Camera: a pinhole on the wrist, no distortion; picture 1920 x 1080 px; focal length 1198.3 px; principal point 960.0 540.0 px. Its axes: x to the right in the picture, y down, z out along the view. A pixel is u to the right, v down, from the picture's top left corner.
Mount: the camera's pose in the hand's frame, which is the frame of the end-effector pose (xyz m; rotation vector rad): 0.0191 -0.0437 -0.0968 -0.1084 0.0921 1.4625
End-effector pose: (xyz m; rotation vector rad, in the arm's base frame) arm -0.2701 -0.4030 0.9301 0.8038 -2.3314 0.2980
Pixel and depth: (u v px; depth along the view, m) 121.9 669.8 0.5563
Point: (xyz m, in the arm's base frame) -0.2577 -0.8392 0.4917
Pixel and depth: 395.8 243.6 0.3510
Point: -0.3554 -0.6872 0.7767
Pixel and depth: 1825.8 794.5 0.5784
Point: -0.7272 -0.1837 0.5669
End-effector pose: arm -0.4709 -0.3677 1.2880 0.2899 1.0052 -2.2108
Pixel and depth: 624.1 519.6 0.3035
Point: -0.5246 -0.4906 1.4788
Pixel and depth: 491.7 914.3 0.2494
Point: -0.4733 -0.4052 1.4866
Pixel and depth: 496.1 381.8 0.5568
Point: -0.6127 -0.6657 1.6966
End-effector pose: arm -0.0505 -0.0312 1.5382 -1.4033 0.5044 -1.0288
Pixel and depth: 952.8 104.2 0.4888
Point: 0.3657 0.0282 1.6562
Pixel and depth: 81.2 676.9 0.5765
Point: 0.2250 0.3930 1.9569
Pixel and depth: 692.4 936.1 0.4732
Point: 0.1666 0.3143 1.6255
